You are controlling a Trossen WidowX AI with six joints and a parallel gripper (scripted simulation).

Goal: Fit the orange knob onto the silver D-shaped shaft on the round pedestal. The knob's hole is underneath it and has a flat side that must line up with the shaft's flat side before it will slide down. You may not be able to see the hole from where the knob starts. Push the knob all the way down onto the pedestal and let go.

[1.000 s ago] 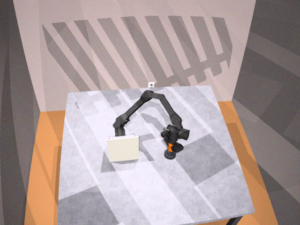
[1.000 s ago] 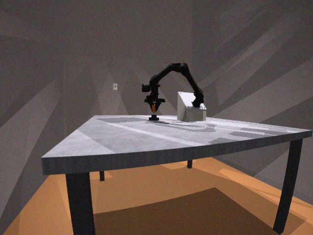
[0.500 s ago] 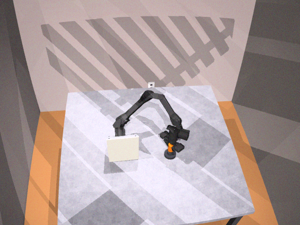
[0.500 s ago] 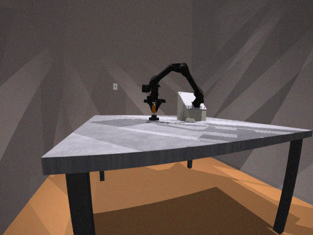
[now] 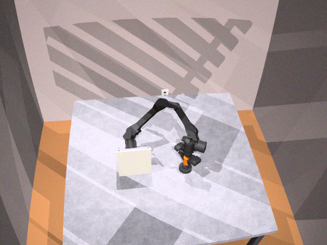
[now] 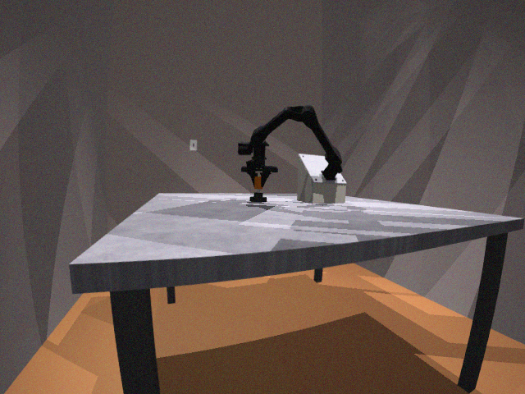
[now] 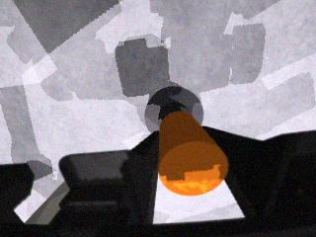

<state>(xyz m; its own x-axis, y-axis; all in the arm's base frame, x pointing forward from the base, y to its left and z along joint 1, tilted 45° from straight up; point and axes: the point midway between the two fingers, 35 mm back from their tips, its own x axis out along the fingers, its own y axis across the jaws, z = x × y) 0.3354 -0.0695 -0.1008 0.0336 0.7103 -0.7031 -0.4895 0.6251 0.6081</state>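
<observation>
My gripper tip is 30 mm below the orange knob. From my gripper tip the other things lie so: dark round pedestal (40 mm below).
</observation>
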